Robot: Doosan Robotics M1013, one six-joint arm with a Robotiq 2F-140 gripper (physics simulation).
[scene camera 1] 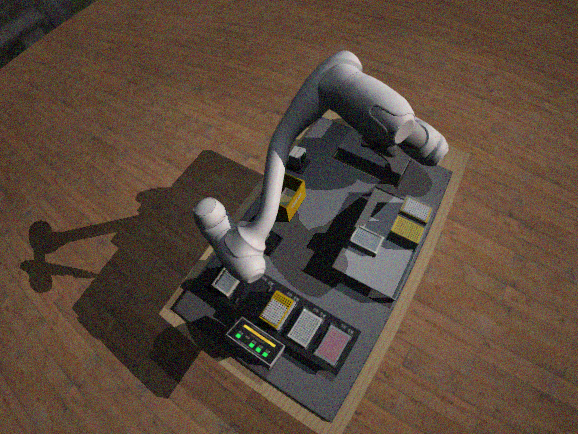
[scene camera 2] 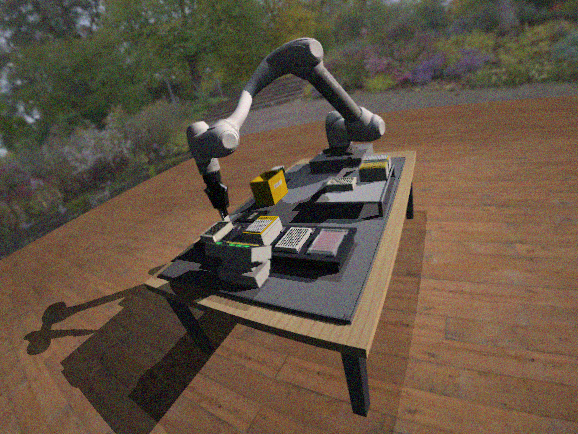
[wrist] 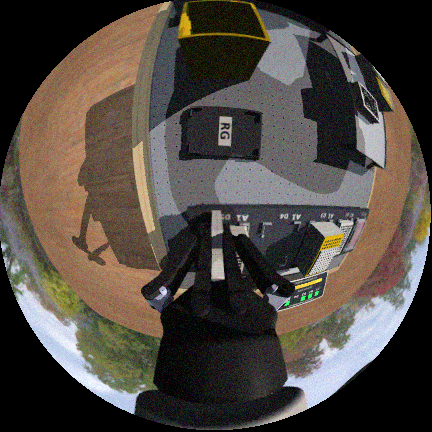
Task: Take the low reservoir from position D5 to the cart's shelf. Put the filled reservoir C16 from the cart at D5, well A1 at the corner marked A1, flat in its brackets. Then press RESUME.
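Places are measured from the arm's base along level axes (x ahead, y up, z right), in centimetres.
Pixels of known places: gripper, between the fingertips: (scene camera 2: 226,222) (wrist: 215,217); arm's base, origin of its link: (scene camera 2: 342,152).
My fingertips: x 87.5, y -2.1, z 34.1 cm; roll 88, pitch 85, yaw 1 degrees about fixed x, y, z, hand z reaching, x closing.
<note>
Ahead of a thing's pixels: the offset from my fingertips to its top centre. "spot": to the spot under its first point.
The low reservoir @[dx +8.5, dy +2.4, dz -0.8 cm] (scene camera 1: 225,282) (scene camera 2: 216,229), a pale ribbed tray, lies at the left end of the black deck strip @[spot: dx +4.9, dy -0.8, dz -53.5 cm] (scene camera 1: 349,329), at the spot labelled D5. My gripper (scene camera 2: 223,215) (wrist: 215,217) is shut with nothing between the fingers. Its tips stand just above the reservoir's far edge. In the wrist view the shut fingers hide most of the reservoir. A similar pale reservoir @[dx -31.4, dy +3.3, dz -45.7 cm] (scene camera 1: 367,238) (scene camera 2: 341,182) sits on the grey cart @[dx -36.3, dy +0.7, dz -52.8 cm] (scene camera 1: 378,275) (scene camera 2: 357,193). The control panel @[spot: dx +27.3, dy +7.4, dz -25.6 cm] (scene camera 1: 254,348) (scene camera 2: 237,245) (wrist: 304,290) with green buttons stands in front of the strip.
A yellow-rimmed tip box @[dx +10.8, dy +5.7, dz -25.5 cm] (scene camera 1: 277,309) (scene camera 2: 262,226), a white plate @[dx +11.9, dy +0.7, dz -37.9 cm] (scene camera 1: 304,326) and a pink plate @[dx +13.0, dy +0.7, dz -50.2 cm] (scene camera 1: 332,344) fill the strip to the right. A yellow bin @[dx -36.4, dy +7.6, dz -4.3 cm] (scene camera 1: 292,198) (scene camera 2: 268,187) and a black nest marked RG @[dx -15.6, dy -4.5, dz -3.2 cm] (wrist: 220,132) lie behind. Two more plates @[dx -52.0, dy +7.2, dz -60.6 cm] (scene camera 1: 416,208) @[dx -41.2, dy +7.2, dz -59.9 cm] (scene camera 1: 407,228) sit on the cart.
</note>
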